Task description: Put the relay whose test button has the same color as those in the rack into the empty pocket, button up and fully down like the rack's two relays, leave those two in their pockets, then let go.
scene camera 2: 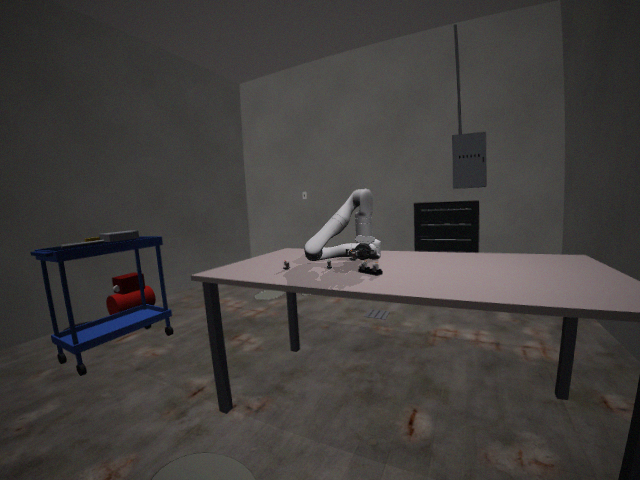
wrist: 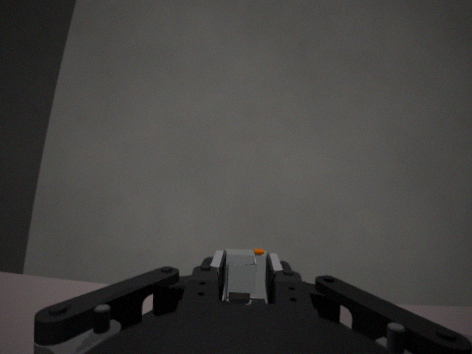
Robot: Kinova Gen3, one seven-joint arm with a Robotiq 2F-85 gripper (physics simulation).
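Places are measured from the arm's base along level axes (x ahead, y left, z up), in centimetres.
Where they show: gripper, fingertip midpoint: [scene camera 2: 352, 253] [wrist: 245, 266].
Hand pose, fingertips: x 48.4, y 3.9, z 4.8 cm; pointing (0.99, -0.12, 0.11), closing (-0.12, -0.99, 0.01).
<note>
Each offset is from my fingertips to the top centre of the thing. "pt": to the spot under its first point. Level surfaces: height alone.
A pale, clear-cased relay @(dx -1.0, dy +0.1, dz +1.3 cm) [wrist: 242, 279] with an orange test button @(dx -1.1, dy -0.7, dz +1.3 cm) [wrist: 259, 251] sits between the two finger pads in the wrist view. My gripper [wrist: 245, 266] [scene camera 2: 352, 253] is shut on this relay and is held roughly level, low over the table, behind the rack in the scene view. The dark rack @(pt dx -1.1, dy +8.1, dz -7.3 cm) [scene camera 2: 370, 270] stands on the table with small relays on it; their button colours and the empty pocket are too small to make out. Two small loose relays stand on the table left of the rack, one relay @(dx -6.0, dy -33.7, dz -4.7 cm) [scene camera 2: 286, 265] farther left and another relay @(dx -10.1, dy -13.5, dz -4.7 cm) [scene camera 2: 329, 264] nearer.
The pink-topped table @(dz -9.1 cm) [scene camera 2: 465, 279] carries the white arm [scene camera 2: 336, 224], which is folded down low behind the rack. A blue cart [scene camera 2: 111, 323] with a red compressor [scene camera 2: 131, 299] stands on the floor at the left. A dark drawer cabinet [scene camera 2: 446, 232] stands behind the table.
</note>
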